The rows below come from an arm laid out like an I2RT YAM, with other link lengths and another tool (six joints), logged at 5 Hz.
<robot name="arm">
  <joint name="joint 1" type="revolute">
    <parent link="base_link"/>
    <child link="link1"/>
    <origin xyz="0 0 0.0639"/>
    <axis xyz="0 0 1"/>
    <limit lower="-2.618" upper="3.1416"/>
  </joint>
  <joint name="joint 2" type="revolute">
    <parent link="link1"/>
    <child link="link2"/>
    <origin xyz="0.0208 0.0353 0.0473"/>
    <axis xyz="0 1 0"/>
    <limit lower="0" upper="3.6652"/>
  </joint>
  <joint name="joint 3" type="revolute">
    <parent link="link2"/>
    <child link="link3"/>
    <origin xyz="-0.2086 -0.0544 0"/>
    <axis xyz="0 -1 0"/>
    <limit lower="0" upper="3.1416"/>
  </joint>
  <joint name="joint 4" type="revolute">
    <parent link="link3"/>
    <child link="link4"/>
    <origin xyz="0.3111 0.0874 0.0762"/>
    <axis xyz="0 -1 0"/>
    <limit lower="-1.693" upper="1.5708"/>
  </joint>
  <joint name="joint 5" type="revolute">
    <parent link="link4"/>
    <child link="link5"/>
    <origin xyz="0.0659 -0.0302 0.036"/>
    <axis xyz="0 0 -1"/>
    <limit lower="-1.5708" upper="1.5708"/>
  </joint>
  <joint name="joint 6" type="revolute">
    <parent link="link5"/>
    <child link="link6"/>
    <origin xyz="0.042 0 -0.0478"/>
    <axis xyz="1 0 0"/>
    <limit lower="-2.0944" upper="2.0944"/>
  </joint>
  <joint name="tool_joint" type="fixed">
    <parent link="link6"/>
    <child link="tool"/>
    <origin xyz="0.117 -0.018 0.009" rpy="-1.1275 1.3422 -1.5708"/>
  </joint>
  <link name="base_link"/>
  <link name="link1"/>
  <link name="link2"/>
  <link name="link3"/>
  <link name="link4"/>
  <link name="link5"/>
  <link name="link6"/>
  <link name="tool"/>
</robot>
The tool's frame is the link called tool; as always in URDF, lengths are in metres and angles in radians.
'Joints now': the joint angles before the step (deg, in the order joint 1, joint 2, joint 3, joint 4, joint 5, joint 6). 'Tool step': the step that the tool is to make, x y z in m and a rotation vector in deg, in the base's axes. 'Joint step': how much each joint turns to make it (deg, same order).
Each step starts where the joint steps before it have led.
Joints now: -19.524, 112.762, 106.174, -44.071, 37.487, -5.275
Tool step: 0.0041, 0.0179, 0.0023, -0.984, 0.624, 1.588
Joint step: 2.246, -0.866, -0.980, -0.005, 1.292, -0.263
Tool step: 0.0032, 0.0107, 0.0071, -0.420, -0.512, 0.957
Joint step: 1.303, -0.529, 0.324, -0.327, 0.418, 0.134
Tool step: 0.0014, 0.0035, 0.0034, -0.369, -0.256, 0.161
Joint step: 0.502, -0.013, 0.379, -0.110, 0.438, 0.102
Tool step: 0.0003, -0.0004, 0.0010, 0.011, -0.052, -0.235
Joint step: -0.002, 0.336, 0.607, -0.385, 0.131, 0.253
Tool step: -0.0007, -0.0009, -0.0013, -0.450, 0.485, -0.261
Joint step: 0.010, 0.165, -0.126, 0.072, 0.606, -0.199
